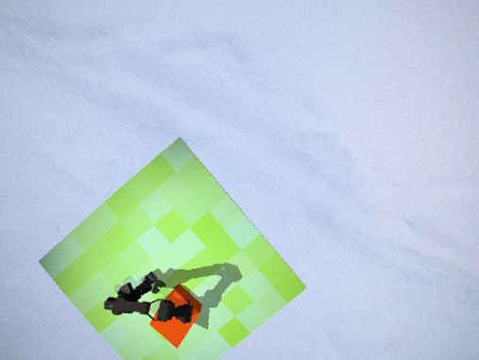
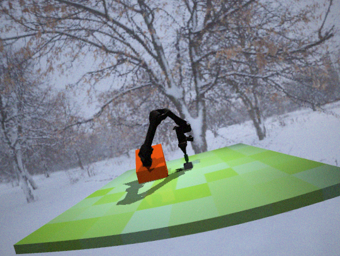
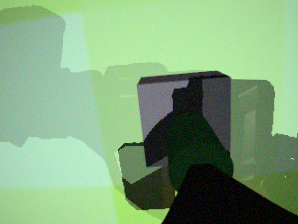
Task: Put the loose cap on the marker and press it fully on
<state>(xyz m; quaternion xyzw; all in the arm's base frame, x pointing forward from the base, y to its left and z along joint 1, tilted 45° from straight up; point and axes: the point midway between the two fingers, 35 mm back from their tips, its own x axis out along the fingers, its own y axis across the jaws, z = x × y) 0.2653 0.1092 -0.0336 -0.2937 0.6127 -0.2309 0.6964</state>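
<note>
The green cap lies 2 cm below my gripper tip. Round my gripper tip: grey holder block (8 cm below).
</note>
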